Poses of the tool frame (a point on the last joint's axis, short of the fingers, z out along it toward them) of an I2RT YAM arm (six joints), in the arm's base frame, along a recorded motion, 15 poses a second.
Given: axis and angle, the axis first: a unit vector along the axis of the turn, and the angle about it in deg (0 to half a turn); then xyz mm.
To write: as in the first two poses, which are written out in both.
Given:
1: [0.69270 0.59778 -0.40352 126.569 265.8 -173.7 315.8]
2: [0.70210 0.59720 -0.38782 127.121 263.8 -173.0 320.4]
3: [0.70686 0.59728 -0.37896 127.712 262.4 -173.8 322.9]
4: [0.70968 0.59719 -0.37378 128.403 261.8 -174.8 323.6]
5: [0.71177 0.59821 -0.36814 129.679 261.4 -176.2 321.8]
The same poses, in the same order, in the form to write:
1: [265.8 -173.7 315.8 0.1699 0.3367 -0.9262 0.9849 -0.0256 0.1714]
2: [263.8 -173.0 320.4 0.1869 0.3631 -0.9128 0.9816 -0.0316 0.1884]
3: [262.4 -173.8 322.9 0.1936 0.3806 -0.9042 0.9802 -0.0367 0.1944]
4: [261.8 -174.8 323.6 0.1953 0.3942 -0.8980 0.9800 -0.0430 0.1943]
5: [261.4 -176.2 321.8 0.1916 0.4143 -0.8897 0.9810 -0.0521 0.1870]
